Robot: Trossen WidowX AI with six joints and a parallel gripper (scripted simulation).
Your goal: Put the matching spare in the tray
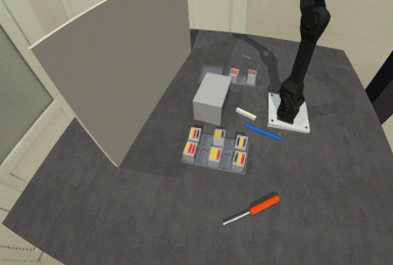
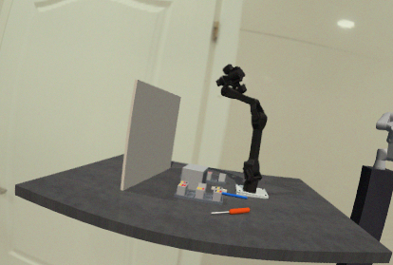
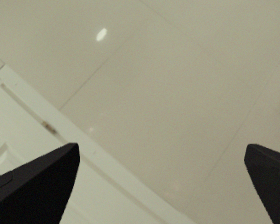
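Now: gripper tip 100 mm short of the grey spare block, 580 mm to the right of it and 570 mm above it. Also, from my gripper tip: tall grey panel (330 mm ahead, 370 mm to the left, 380 mm below); grey-blue mounted unit (110 mm ahead, 360 mm to the left, 560 mm below); blue pen (100 mm behind, 410 mm to the left, 600 mm below).
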